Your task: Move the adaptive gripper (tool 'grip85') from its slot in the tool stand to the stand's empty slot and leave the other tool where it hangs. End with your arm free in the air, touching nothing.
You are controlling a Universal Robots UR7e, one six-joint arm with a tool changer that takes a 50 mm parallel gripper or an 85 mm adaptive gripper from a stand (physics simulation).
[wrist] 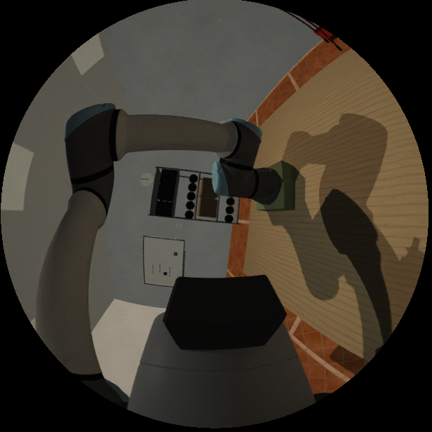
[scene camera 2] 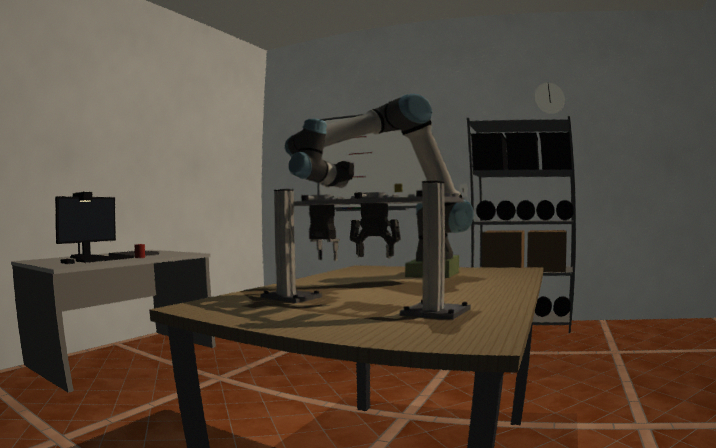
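Observation:
The adaptive gripper point(scene camera 2: 374, 220) hangs from the middle of the tool stand point(scene camera 2: 432, 253) in the scene view, its two fingers apart and pointing down. The narrower parallel gripper point(scene camera 2: 322, 222) hangs to its left, also fingers down. The stand's right part shows no hanging tool; the slot there is partly hidden by the right post. My arm's end coupling point(scene camera 2: 344, 171) point(wrist: 225, 312) is bare, with no gripper on it. It is tilted sideways in the air above the left half of the stand's rail, apart from both tools. The stand's tools do not show in the wrist view.
The stand's two posts rise from dark base plates on the wooden table point(scene camera 2: 491, 338) point(wrist: 400, 165). The arm's green base block point(scene camera 2: 451, 265) point(wrist: 286, 192) is behind the stand. A shelf unit point(scene camera 2: 571, 211) stands by the back wall, and a desk point(scene camera 2: 105, 290) with a monitor point(scene camera 2: 85, 219) is at the left.

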